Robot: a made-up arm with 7 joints.
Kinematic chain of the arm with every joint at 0, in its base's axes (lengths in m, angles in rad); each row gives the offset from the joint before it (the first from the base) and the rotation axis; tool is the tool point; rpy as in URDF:
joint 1: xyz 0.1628 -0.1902 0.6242 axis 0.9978 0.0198 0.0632
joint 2: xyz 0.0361 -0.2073 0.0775 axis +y
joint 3: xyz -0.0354 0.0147 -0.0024 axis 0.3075 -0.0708 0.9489
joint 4: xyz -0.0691 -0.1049 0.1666 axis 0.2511 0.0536 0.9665
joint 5: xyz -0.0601 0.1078 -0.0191 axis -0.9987 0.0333 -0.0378
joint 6: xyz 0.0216 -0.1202 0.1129 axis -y
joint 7: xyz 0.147 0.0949 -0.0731 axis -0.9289 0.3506 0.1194
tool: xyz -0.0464 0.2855 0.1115 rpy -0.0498 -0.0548 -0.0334
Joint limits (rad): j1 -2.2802..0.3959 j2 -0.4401..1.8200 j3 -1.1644..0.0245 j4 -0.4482..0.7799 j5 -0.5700..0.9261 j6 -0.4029..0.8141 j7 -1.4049..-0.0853
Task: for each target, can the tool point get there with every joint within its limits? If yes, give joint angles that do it. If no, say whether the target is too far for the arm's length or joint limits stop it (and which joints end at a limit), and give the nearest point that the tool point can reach.
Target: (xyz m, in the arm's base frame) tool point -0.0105 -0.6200 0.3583
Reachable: no: joint limits stop it (at a limit: joint 2, joint 3, joint 4, joint 5, joint 7) | nearest point 0.1131 -0.4309 0.4777 | short by 0.256 m
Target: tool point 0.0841 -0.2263 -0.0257
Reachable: no: joint limits stop it (at a limit: joint 1, joint 3, joint 4, joint 6) | nearest point 0.1037 -0.1343 0.1962 | short by 0.241 m
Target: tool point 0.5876 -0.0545 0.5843
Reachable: yes | joints -1.3954 1.3824 -0.7317 -0.0054 0.3409 0.3821 -1.0931
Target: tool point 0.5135 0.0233 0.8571
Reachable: yes | joints -0.9130 0.7530 -0.4278 -0.2272 0.4276 -0.2699 -1.2591
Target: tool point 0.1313 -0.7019 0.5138
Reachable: no: joint limits stop it (at a limit: joint 2, joint 3, joint 4, joint 5, joint 6) | nearest point 0.1819 -0.4950 0.5607 | short by 0.218 m
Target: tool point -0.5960 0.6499 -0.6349
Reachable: no: too far | nearest point -0.0797 0.2249 0.2671 | short by 1.123 m
